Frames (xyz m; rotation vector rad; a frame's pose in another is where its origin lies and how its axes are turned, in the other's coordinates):
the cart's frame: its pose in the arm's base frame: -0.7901 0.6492 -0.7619 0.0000 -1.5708 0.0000
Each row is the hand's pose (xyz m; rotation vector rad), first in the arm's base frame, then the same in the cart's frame.
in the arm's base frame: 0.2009 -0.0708 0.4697 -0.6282 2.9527 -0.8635
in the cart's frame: 1.2316 -0.7200 -0.9910 0.7588 -1.5035 0.1197
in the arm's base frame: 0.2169 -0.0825 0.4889 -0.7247 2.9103 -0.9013
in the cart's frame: 1.2508 -0.7317 -1.0070 0.8329 -1.4986 0.0905
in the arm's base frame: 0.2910 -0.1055 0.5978 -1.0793 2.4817 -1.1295
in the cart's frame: 1.3597 -0.7547 -1.0811 1.2692 -1.6029 0.0288
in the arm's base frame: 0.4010 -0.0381 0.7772 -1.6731 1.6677 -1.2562
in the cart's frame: 1.5391 -0.6873 -1.1911 2.0345 -1.5993 -0.2896
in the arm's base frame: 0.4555 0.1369 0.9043 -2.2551 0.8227 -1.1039
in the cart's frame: 1.6662 -0.5123 -1.2456 2.6713 -1.1902 -0.9155
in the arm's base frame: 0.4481 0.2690 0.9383 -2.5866 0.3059 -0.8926
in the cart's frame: 1.7002 -0.3802 -1.2382 -2.6549 0.6465 1.2927
